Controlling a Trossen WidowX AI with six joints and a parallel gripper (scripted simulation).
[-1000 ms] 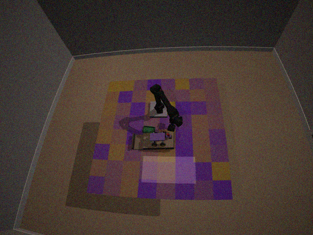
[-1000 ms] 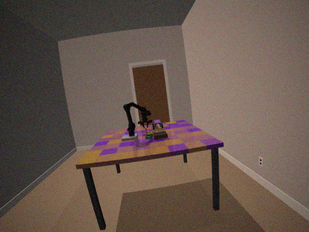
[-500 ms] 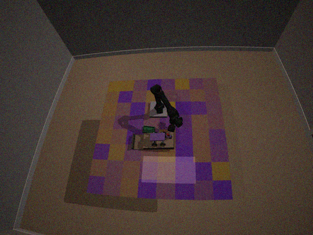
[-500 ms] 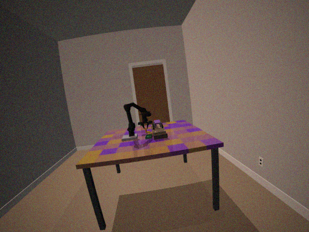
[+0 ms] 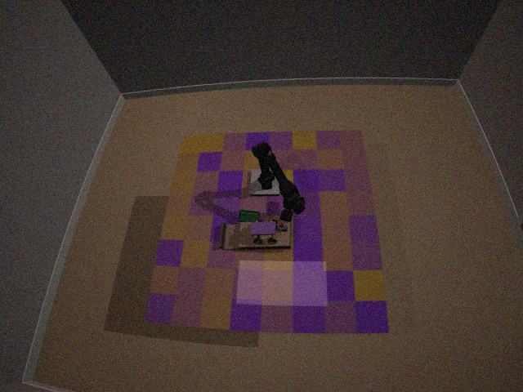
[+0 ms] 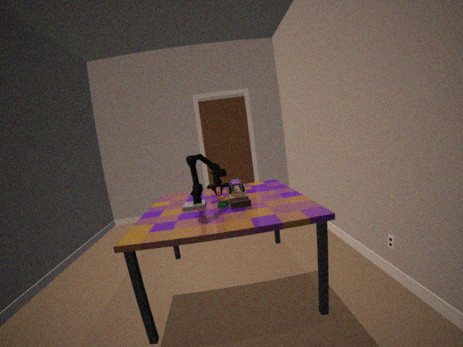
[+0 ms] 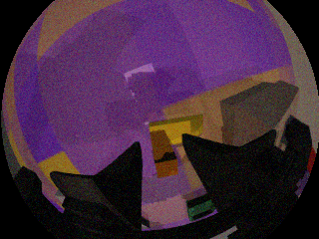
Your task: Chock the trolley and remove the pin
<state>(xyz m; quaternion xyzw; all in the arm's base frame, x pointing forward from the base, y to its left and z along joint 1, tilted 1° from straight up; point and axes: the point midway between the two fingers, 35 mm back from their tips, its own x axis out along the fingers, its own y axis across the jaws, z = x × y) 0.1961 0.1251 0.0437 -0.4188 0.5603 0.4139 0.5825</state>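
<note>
My gripper tip is now 130 mm short of the red-headed stop pin, 100 mm below it and 50 mm to the left of it. Round my gripper tip: yellow chock: 20 mm ahead, 10 mm to the right, 10 mm below; then ramp: 150 mm to the right, 140 mm ahead, 20 mm above; then purple-topped trolley: 140 mm to the right, 140 mm ahead, 80 mm above.
</note>
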